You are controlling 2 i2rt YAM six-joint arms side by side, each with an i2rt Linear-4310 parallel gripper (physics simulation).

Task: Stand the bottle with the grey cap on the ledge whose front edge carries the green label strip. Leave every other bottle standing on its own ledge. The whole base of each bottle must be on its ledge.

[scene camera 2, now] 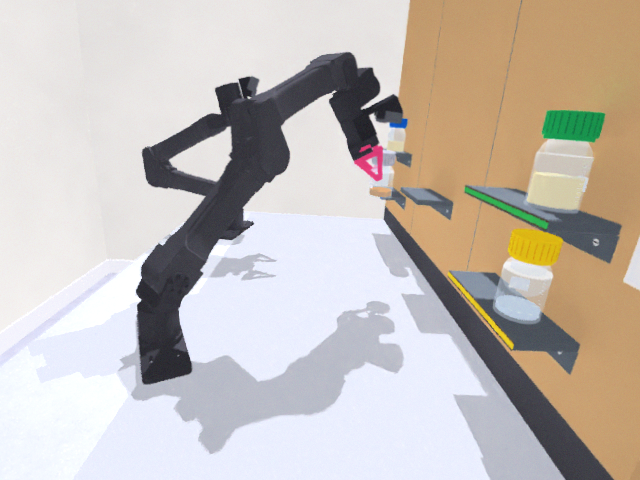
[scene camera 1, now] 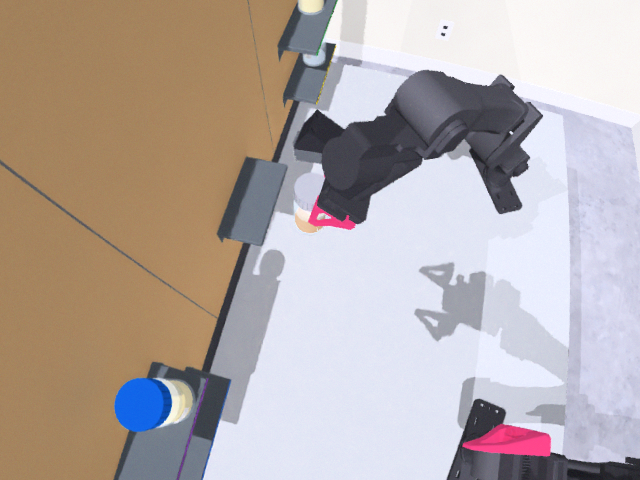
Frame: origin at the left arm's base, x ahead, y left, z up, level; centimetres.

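Seen in the pictures: right gripper, between the fingertips: (scene camera 2: 377,176) (scene camera 1: 316,209); left arm's base, origin of its link: (scene camera 2: 234,230) (scene camera 1: 474,450); right arm's base, origin of its link: (scene camera 2: 161,342) (scene camera 1: 494,178).
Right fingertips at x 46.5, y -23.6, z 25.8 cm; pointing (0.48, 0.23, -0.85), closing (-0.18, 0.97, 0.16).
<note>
Pixels of each thing's middle, then the offset from my right fingertips to it.
- bottle with the grey cap, middle of its body: (scene camera 1: 311,205) (scene camera 2: 381,174) dx +0.9, dy +0.1, dz +0.6 cm
- ledge with the green label strip, middle of its body: (scene camera 2: 527,205) (scene camera 1: 310,19) dx +19.3, dy -38.0, dz +3.2 cm
- green-capped bottle, middle of its body: (scene camera 2: 562,161) dx +20.6, dy -41.2, dz +9.0 cm
- yellow-capped bottle, middle of its body: (scene camera 2: 526,275) (scene camera 1: 314,40) dx +19.9, dy -41.3, dz -5.0 cm
- yellow-strip ledge, middle of its body: (scene camera 2: 502,304) (scene camera 1: 310,69) dx +19.3, dy -38.0, dz -10.8 cm
- plain-looking ledge, middle of its body: (scene camera 1: 253,199) (scene camera 2: 424,196) dx +11.6, dy +1.2, dz -3.8 cm
- blue-capped bottle, middle of its body: (scene camera 1: 158,402) (scene camera 2: 396,135) dx +4.3, dy +34.3, dz +9.0 cm
- purple-strip ledge, middle of its body: (scene camera 1: 156,445) (scene camera 2: 392,152) dx +3.9, dy +40.5, dz +3.2 cm
- blue-strip ledge, middle of its body: (scene camera 1: 190,432) (scene camera 2: 387,192) dx +3.9, dy +40.5, dz -10.8 cm
The bottle with the grey cap (scene camera 1: 308,187) (scene camera 2: 381,180) hangs roughly upright in the air, out from the middle ledge. My right gripper (scene camera 1: 319,212) (scene camera 2: 376,163) is shut on it; one pink finger shows against its upper part, and the other finger is mostly hidden. The ledge with the green label strip (scene camera 1: 305,31) (scene camera 2: 509,205) is at the top in scene camera 1 and at the right in scene camera 2. A green-capped bottle (scene camera 1: 310,5) (scene camera 2: 560,170) stands on its wall-side part. My left gripper (scene camera 1: 480,444) is open and empty at the bottom right of scene camera 1, partly hidden.
A yellow-capped bottle (scene camera 1: 313,57) (scene camera 2: 523,289) stands on the yellow-strip ledge (scene camera 1: 305,85) (scene camera 2: 478,289), below the green-strip one. A plain-looking ledge (scene camera 1: 253,201) (scene camera 2: 426,196) is in the middle. A blue-capped bottle (scene camera 1: 142,404) (scene camera 2: 397,136) stands on the purple-strip ledge (scene camera 1: 155,454), above a blue-strip ledge (scene camera 1: 209,413).
</note>
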